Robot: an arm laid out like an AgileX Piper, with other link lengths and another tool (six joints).
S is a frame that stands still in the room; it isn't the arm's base.
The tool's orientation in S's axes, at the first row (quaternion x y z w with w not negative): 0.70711 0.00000 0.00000 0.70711
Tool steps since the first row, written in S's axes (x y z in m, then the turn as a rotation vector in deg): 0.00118 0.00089 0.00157 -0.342 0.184 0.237; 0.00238 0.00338 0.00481 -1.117 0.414 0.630; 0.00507 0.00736 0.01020 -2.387 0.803 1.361; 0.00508 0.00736 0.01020 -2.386 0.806 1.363; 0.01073 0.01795 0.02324 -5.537 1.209 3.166; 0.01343 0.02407 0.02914 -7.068 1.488 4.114
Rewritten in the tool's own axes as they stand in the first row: 0.00118 0.00157 -0.00089 -0.342 0.237 -0.184; 0.00238 0.00481 -0.00338 -1.117 0.630 -0.414; 0.00507 0.01020 -0.00736 -2.387 1.361 -0.803; 0.00508 0.01020 -0.00736 -2.386 1.363 -0.806; 0.01073 0.02324 -0.01795 -5.537 3.166 -1.209; 0.01343 0.02914 -0.02407 -7.068 4.114 -1.488
